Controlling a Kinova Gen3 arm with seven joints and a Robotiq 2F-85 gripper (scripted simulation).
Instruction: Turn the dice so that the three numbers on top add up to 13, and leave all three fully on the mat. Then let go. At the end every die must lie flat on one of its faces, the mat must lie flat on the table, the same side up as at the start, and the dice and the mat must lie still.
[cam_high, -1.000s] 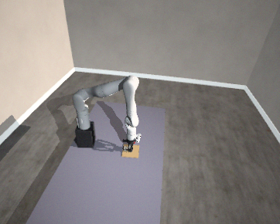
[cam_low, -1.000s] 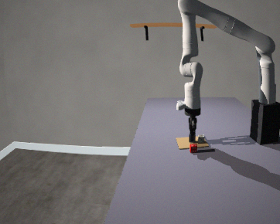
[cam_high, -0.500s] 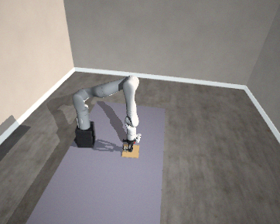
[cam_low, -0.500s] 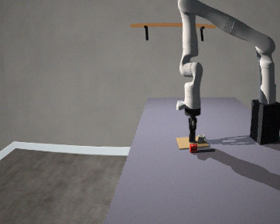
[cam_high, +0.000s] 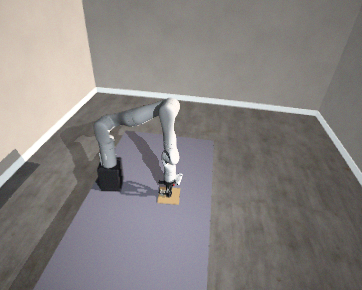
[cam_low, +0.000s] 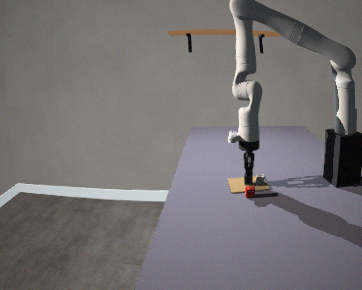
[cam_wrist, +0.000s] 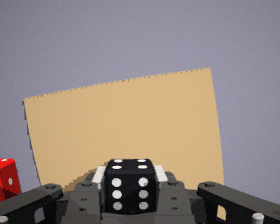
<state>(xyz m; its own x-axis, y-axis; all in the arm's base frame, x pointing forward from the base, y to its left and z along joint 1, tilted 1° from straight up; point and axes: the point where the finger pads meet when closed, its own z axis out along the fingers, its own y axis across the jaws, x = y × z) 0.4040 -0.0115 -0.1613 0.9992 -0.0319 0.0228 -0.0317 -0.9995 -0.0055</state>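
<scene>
My gripper is now right at the black die. Also, from my hand: tan mat (2 cm below); then red die (11 cm to the left, 1 cm below); then white die (5 cm behind, 1 cm below).
</scene>
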